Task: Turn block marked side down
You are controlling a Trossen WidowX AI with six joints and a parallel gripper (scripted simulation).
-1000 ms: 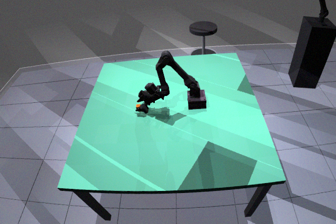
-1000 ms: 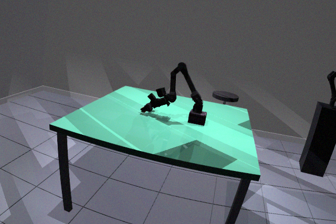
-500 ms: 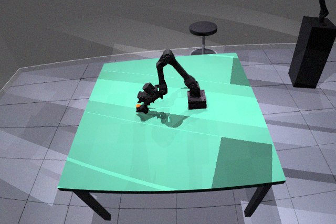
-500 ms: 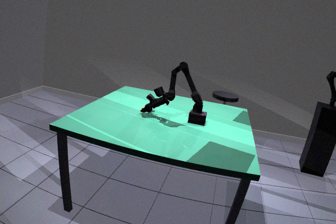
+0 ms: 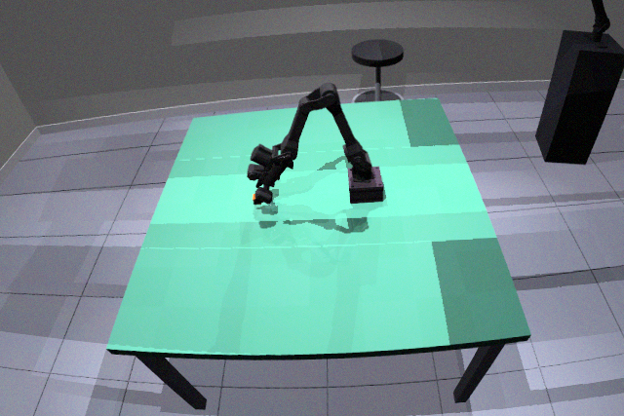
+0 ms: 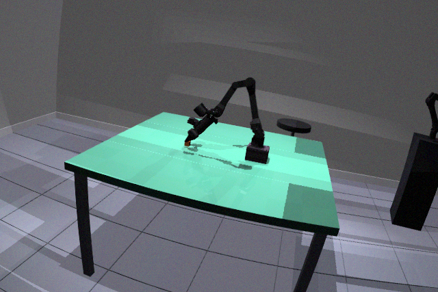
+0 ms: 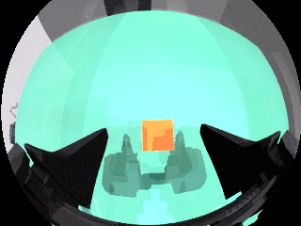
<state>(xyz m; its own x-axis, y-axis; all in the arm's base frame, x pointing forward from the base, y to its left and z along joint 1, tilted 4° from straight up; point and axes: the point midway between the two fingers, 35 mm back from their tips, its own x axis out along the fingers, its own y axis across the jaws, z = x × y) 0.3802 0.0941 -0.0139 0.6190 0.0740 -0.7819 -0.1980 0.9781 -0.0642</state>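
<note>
The orange block is 20 mm below my gripper tip, 10 mm to the right of it and 10 mm behind it.
</note>
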